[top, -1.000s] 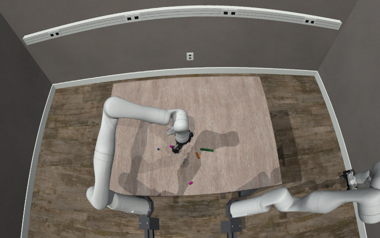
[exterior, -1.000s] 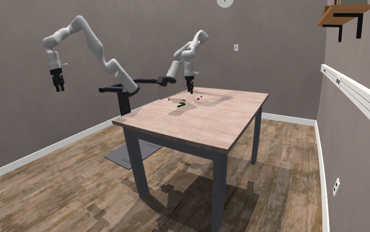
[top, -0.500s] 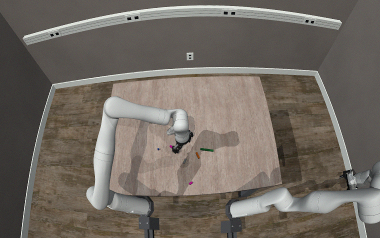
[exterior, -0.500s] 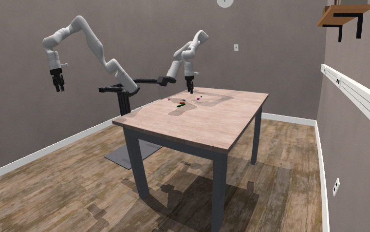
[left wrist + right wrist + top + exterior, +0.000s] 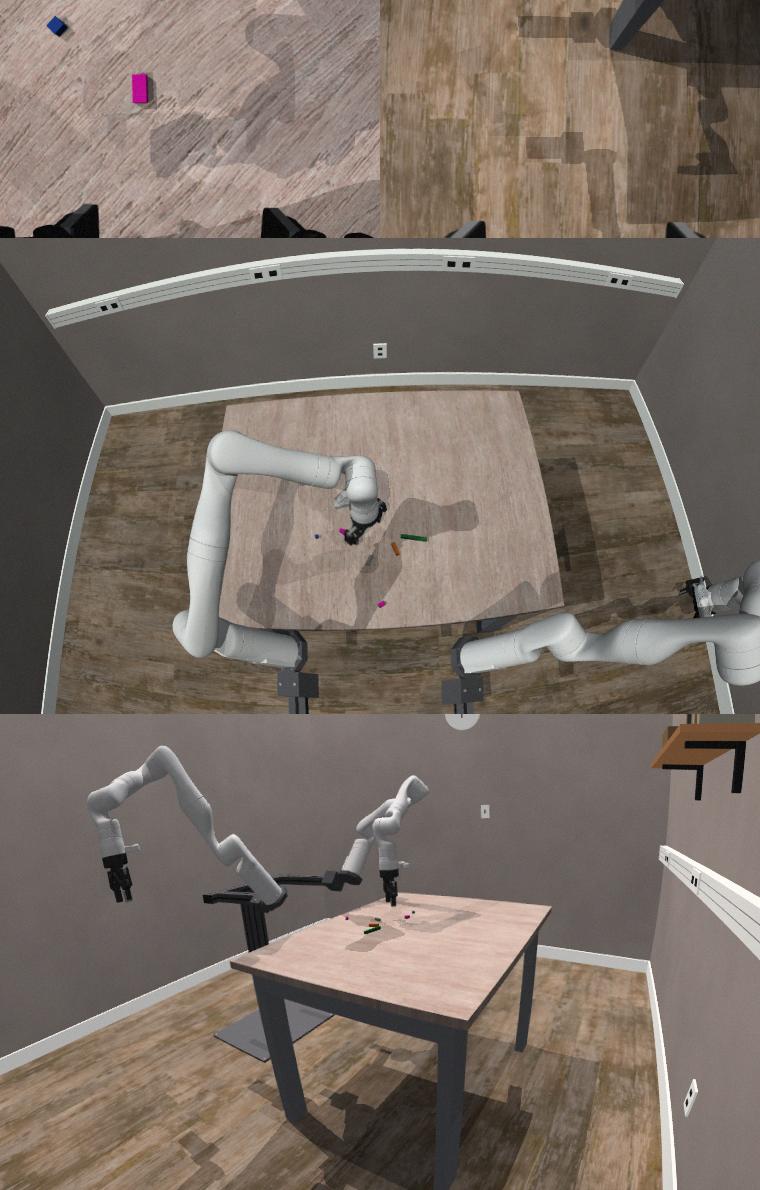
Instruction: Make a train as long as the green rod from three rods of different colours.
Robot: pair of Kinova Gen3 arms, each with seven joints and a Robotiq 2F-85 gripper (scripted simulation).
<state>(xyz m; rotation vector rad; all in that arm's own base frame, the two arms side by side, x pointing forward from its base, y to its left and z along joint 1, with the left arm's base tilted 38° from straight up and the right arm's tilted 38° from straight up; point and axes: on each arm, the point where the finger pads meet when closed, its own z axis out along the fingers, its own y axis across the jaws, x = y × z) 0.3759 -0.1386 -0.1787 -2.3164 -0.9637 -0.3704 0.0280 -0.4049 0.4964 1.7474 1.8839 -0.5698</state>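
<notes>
Right now the grey rod is 7 cm behind my left hand, 1 cm to the right of it and 7 cm below it. From my left hand the other things lie so: magenta rod (2 cm ahead, 8 cm to the left, 7 cm below); then orange rod (3 cm behind, 8 cm to the right, 7 cm below); then green rod (1 cm ahead, 14 cm to the right, 7 cm below).
</notes>
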